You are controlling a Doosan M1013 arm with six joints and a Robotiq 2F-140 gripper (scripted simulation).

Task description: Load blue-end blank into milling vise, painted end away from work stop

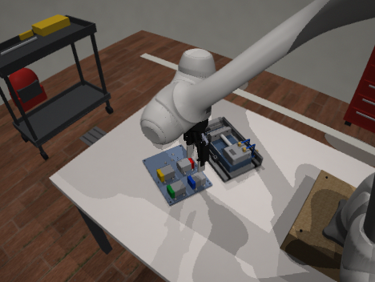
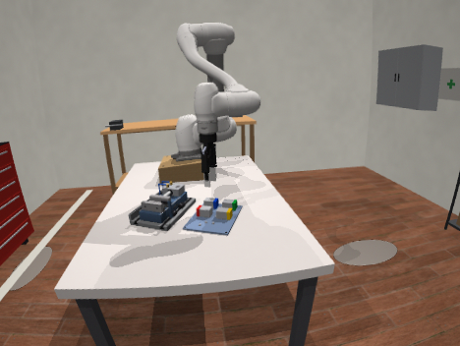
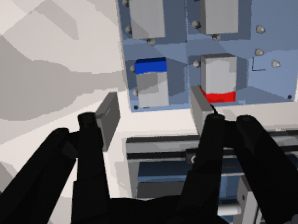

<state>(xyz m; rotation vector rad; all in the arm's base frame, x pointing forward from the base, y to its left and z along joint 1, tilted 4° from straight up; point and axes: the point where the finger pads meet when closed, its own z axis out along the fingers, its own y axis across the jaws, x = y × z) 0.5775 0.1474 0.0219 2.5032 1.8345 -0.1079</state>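
Right now my hand is 10 mm past the blue-ended blank and 130 mm above it. From my hand the other things lie so: red-ended blank: 80 mm ahead, 30 mm to the right, 130 mm below; yellow-ended blank: 110 mm ahead, 60 mm to the left, 130 mm below; green blank: 20 mm ahead, 80 mm to the left, 130 mm below.
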